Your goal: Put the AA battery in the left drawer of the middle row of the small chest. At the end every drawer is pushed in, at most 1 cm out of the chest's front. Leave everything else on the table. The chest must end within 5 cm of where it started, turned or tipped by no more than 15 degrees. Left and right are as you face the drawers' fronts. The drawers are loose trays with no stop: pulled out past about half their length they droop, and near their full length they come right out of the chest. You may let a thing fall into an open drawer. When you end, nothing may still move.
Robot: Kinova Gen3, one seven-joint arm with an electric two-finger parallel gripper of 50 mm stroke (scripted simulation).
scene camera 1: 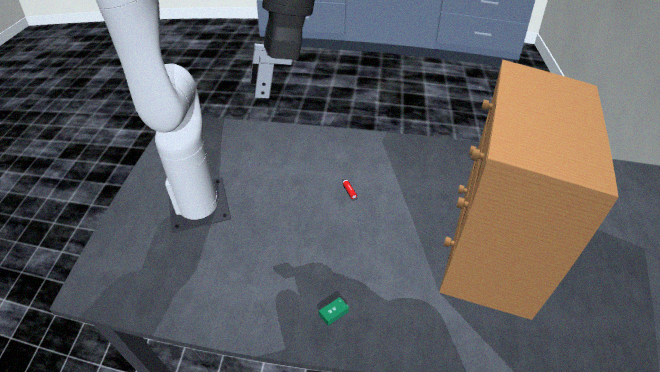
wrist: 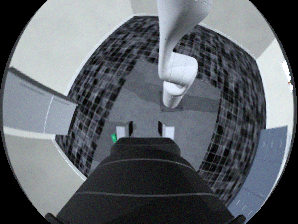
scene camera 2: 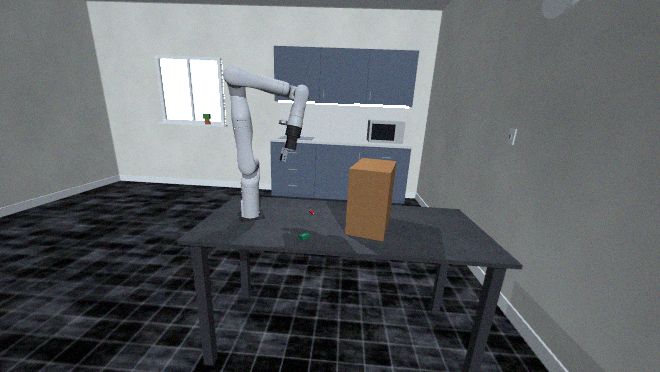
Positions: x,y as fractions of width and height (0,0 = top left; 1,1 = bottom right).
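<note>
Scene camera 1: my gripper (scene camera 1: 0.39,0.24), wooden chest (scene camera 1: 0.83,0.49). Scene camera 2: the chest (scene camera 2: 0.56,0.49). Wrist view: my gripper (wrist: 0.49,0.56).
</note>
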